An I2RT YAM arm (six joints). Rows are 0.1 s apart.
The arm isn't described. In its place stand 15 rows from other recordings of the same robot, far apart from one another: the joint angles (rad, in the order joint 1, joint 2, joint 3, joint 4, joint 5, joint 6), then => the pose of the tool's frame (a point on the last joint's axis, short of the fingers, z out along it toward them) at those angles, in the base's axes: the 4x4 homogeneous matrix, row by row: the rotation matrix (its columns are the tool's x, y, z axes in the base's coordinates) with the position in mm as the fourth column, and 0 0 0 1 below.
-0.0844, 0.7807, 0.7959, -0.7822, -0.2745, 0.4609 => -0.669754 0.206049 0.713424 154.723; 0.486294 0.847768 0.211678 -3.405; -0.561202 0.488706 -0.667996 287.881; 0 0 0 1
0.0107, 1.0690, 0.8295, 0.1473, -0.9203, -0.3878 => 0.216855 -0.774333 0.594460 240.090; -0.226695 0.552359 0.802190 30.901; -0.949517 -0.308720 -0.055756 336.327; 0 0 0 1
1.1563, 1.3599, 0.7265, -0.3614, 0.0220, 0.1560 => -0.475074 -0.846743 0.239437 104.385; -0.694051 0.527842 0.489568 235.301; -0.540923 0.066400 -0.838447 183.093; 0 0 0 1
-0.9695, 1.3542, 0.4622, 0.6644, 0.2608, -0.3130 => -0.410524 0.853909 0.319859 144.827; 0.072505 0.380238 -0.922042 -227.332; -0.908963 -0.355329 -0.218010 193.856; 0 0 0 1
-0.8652, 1.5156, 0.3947, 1.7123, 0.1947, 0.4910 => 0.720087 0.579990 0.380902 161.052; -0.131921 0.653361 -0.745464 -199.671; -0.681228 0.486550 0.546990 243.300; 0 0 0 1
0.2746, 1.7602, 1.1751, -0.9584, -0.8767, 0.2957 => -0.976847 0.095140 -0.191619 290.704; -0.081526 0.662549 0.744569 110.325; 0.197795 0.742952 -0.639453 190.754; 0 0 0 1
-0.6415, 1.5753, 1.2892, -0.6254, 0.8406, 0.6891 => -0.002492 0.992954 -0.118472 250.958; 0.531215 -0.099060 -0.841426 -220.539; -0.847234 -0.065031 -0.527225 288.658; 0 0 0 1
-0.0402, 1.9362, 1.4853, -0.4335, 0.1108, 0.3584 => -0.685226 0.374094 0.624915 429.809; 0.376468 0.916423 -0.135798 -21.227; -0.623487 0.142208 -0.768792 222.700; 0 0 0 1
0.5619, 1.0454, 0.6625, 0.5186, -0.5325, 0.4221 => -0.258008 -0.853955 0.451877 194.291; 0.254641 0.391070 0.884433 143.683; -0.931982 0.343257 0.116553 320.175; 0 0 0 1
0.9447, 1.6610, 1.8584, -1.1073, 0.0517, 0.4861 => -0.778392 -0.482944 0.401087 200.433; -0.280196 0.838997 0.466449 274.027; -0.561779 0.250697 -0.788388 396.827; 0 0 0 1
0.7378, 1.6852, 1.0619, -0.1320, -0.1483, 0.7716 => -0.882980 -0.180236 0.433429 265.507; 0.129309 0.794229 0.593699 248.472; -0.451248 0.580271 -0.677983 206.619; 0 0 0 1
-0.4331, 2.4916, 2.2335, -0.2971, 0.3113, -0.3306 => -0.658914 0.446035 0.605711 516.470; -0.035774 0.785740 -0.617522 -250.818; -0.751367 -0.428562 -0.501778 211.877; 0 0 0 1
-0.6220, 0.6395, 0.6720, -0.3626, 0.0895, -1.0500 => -0.694076 0.094441 0.713680 123.820; -0.565438 0.542075 -0.621639 -92.686; -0.445577 -0.835006 -0.322840 303.505; 0 0 0 1
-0.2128, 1.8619, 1.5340, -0.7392, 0.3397, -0.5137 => -0.920661 -0.110328 0.374447 387.454; -0.275085 0.863951 -0.421801 -95.853; -0.276967 -0.491341 -0.825756 250.088; 0 0 0 1
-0.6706, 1.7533, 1.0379, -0.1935, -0.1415, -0.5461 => -0.812386 0.146764 0.564349 284.649; -0.011878 0.963443 -0.267650 -219.384; -0.582999 -0.224138 -0.780944 171.532; 0 0 0 1
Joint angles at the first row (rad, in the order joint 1, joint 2, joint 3, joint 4, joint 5, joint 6):
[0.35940 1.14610 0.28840 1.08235 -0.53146 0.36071]
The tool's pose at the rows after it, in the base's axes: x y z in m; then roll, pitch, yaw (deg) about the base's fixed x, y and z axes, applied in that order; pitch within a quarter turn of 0, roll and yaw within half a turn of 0:
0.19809 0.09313 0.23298 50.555 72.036 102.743
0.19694 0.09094 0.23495 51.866 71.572 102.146
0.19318 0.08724 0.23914 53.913 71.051 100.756
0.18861 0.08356 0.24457 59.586 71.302 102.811
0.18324 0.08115 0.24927 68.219 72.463 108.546
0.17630 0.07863 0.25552 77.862 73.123 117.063
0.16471 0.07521 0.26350 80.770 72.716 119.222
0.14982 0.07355 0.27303 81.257 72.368 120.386
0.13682 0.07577 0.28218 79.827 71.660 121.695
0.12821 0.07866 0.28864 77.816 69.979 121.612
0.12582 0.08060 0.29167 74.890 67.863 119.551
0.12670 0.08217 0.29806 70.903 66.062 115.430
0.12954 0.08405 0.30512 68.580 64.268 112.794
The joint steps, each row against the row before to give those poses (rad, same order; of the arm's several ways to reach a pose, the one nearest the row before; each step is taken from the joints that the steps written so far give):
[-0.00027 -0.01162 0.00105 -0.01007 0.01538 -0.00176]
[-0.00325 -0.02540 -0.00035 -0.02972 0.03019 0.00267]
[-0.00151 -0.05822 -0.00074 -0.06822 0.05758 -0.00188]
[-0.00001 -0.07808 0.01150 -0.12636 0.05684 -0.01164]
[0.00570 -0.07764 0.02005 -0.15447 0.04594 -0.02468]
[0.00286 -0.07728 0.02765 -0.15903 0.01373 -0.01537]
[0.00882 -0.09267 0.01630 -0.12337 0.01992 0.00427]
[0.02610 -0.09787 0.02085 -0.12060 0.01416 0.00520]
[0.04534 -0.06445 0.02352 -0.07804 -0.00055 0.01377]
[0.04572 -0.03384 0.01499 -0.03178 0.01599 0.03033]
[0.02220 -0.00498 0.00014 0.02152 0.01378 0.03767]
[0.01147 0.01367 0.01155 0.03723 0.02281 0.02867]
[0.00567 0.02549 0.01947 0.03210 0.01909 0.02745]

